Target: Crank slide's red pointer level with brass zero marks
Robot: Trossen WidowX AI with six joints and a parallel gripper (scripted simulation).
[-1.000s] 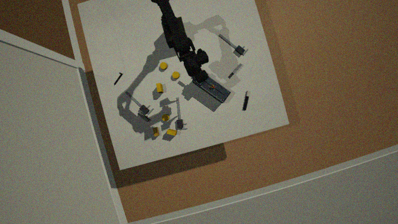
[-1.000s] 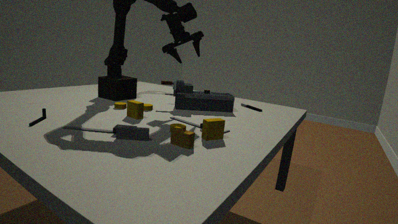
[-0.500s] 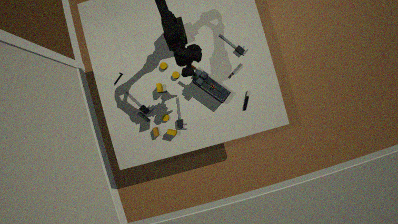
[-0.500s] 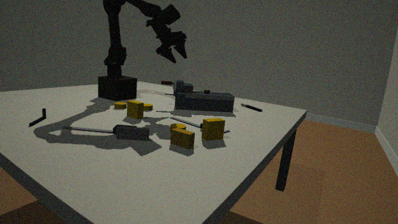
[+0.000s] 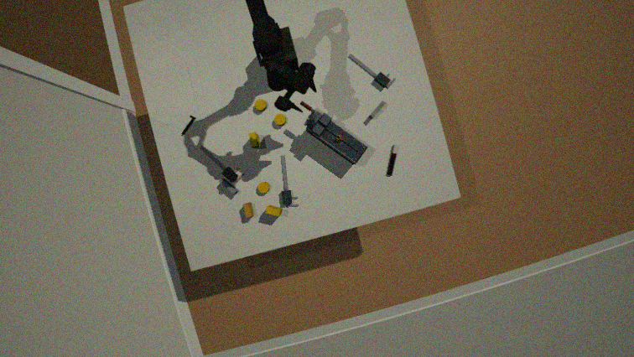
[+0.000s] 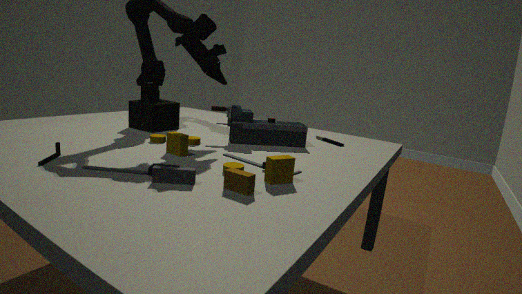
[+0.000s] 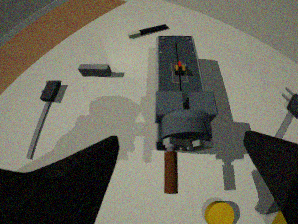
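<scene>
Now: gripper tip 90 mm above the brown crank handle, 20 mm past it and 10 mm to the left of it. Round my gripper tip: slide 160 mm ahead, 110 mm below, 70 mm to the left; then black l-shaped key 510 mm to the right, 200 mm behind, 180 mm below; then black bar 330 mm ahead, 270 mm to the left, 190 mm below.
</scene>
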